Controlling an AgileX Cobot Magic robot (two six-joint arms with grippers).
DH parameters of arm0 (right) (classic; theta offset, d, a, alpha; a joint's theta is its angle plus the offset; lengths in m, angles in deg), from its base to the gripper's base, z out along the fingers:
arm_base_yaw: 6.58 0.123 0 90
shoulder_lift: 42.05 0 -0.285 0
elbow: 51.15 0 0.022 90
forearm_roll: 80.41 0.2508 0 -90
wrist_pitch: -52.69 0 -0.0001 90
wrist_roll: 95.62 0.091 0 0
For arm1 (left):
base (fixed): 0 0 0 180
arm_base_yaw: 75.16 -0.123 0 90
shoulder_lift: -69.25 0 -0.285 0
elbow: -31.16 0 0.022 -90
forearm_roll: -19.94 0.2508 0 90
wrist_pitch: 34.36 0 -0.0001 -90
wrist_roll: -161.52 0.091 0 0
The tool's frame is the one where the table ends.
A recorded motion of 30 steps. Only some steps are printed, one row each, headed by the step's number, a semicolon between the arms.
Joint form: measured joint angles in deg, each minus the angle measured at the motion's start. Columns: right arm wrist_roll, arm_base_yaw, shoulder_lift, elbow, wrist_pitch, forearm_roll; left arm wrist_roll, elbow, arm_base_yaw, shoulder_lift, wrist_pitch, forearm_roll.
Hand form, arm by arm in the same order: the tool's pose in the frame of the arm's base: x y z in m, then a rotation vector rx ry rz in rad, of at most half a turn. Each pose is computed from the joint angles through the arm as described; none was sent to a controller.
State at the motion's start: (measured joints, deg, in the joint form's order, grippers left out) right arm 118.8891 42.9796 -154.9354 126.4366 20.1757 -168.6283; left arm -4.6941 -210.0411 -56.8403 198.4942 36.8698 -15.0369
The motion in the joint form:
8: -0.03 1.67 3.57 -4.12 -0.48 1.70; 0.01 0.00 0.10 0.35 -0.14 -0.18
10: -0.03 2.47 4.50 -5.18 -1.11 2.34; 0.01 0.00 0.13 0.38 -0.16 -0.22
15: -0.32 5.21 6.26 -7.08 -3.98 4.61; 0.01 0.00 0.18 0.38 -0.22 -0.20
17: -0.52 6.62 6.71 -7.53 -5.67 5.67; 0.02 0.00 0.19 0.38 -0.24 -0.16
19: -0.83 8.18 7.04 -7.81 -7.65 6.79; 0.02 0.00 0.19 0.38 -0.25 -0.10
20: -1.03 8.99 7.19 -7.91 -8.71 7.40; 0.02 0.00 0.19 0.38 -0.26 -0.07
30: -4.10 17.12 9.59 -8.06 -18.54 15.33; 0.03 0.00 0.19 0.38 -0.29 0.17
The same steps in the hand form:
8: 0.2872 0.2784 0.2664 -1.3362 1.5235 -0.5911; 0.4207 -0.1924 0.4008 0.6709 2.2558 -0.8289
10: 0.2805 0.2776 0.2669 -1.3378 1.5290 -0.5873; 0.4208 -0.1927 0.4006 0.6712 2.2557 -0.8301
15: 0.2629 0.2788 0.2678 -1.3374 1.5493 -0.5885; 0.4207 -0.1931 0.4006 0.6716 2.2549 -0.8299
17: 0.2553 0.2806 0.2680 -1.3365 1.5587 -0.5944; 0.4207 -0.1931 0.4006 0.6718 2.2547 -0.8290
19: 0.2473 0.2830 0.2683 -1.3361 1.5678 -0.6044; 0.4208 -0.1930 0.4006 0.6717 2.2548 -0.8276
20: 0.2433 0.2842 0.2685 -1.3359 1.5729 -0.6102; 0.4208 -0.1930 0.4006 0.6716 2.2548 -0.8269
30: 0.1999 0.2926 0.2773 -1.3397 1.6354 -0.6334; 0.4210 -0.1927 0.4004 0.6717 2.2555 -0.8214

